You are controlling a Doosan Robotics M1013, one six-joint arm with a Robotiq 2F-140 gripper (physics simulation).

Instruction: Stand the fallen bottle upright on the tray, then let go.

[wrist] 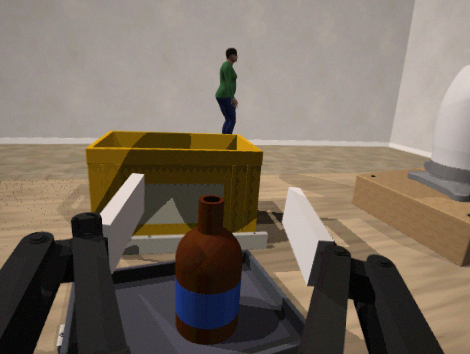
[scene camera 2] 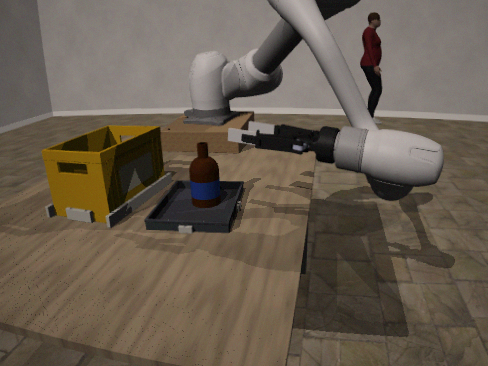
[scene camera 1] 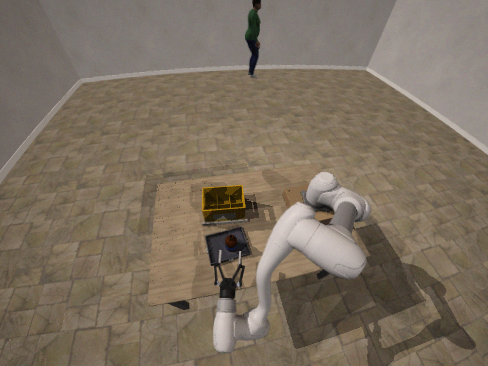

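Pixels of known places: gripper, between the fingertips: (wrist: pixel 215 199) (scene camera 2: pixel 239 130) (scene camera 1: pixel 230 251); arm's base, origin of its link: (wrist: pixel 463 186) (scene camera 2: pixel 212 118) (scene camera 1: pixel 314 201).
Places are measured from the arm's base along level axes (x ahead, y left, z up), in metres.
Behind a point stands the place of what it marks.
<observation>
A brown bottle (scene camera 1: pixel 231 242) @(x 0.586, y 0.325, z 0.027 m) (scene camera 2: pixel 205 175) @(x 0.619, y 0.326, z -0.004 m) (wrist: pixel 208 270) @(x 0.590, y 0.341, z 0.005 m) with a blue band stands upright on the dark tray (scene camera 1: pixel 213 251) @(x 0.701, y 0.342, z -0.088 m) (scene camera 2: pixel 162 212) @(x 0.684, y 0.234, z -0.089 m) (wrist: pixel 135 325) @(x 0.671, y 0.314, z -0.089 m). Its base rests inside the tray's low rim. My gripper (scene camera 1: pixel 230 254) @(x 0.588, y 0.405, z 0.104 m) (scene camera 2: pixel 244 131) @(x 0.588, y 0.405, z 0.104 m) (wrist: pixel 215 199) @(x 0.588, y 0.405, z 0.104 m) is open, with nothing between its fingers. It is held level, back from the bottle on the side away from the crate, and its fingertips are higher than the bottle's neck in the second scene view. In the wrist view the bottle shows between and beyond the two pale fingertips, apart from both.
A yellow crate (scene camera 1: pixel 223 214) @(x 0.647, y 0.130, z 0.013 m) (scene camera 2: pixel 80 187) @(x 0.785, y 0.073, z -0.007 m) (wrist: pixel 175 157) @(x 0.645, y 0.134, z 0.069 m) stands beyond the tray on the wooden table (scene camera 1: pixel 175 260) @(x 0.932, y 0.406, z -0.094 m) (scene camera 2: pixel 200 285) @(x 0.897, y 0.468, z -0.094 m), with pale strips at its foot. The arm's base stands on a wooden block (scene camera 2: pixel 200 141) @(x 0.174, y 0.043, z -0.051 m) (wrist: pixel 415 215) @(x 0.168, y 0.074, z -0.044 m). People stand on the floor far behind the table.
</observation>
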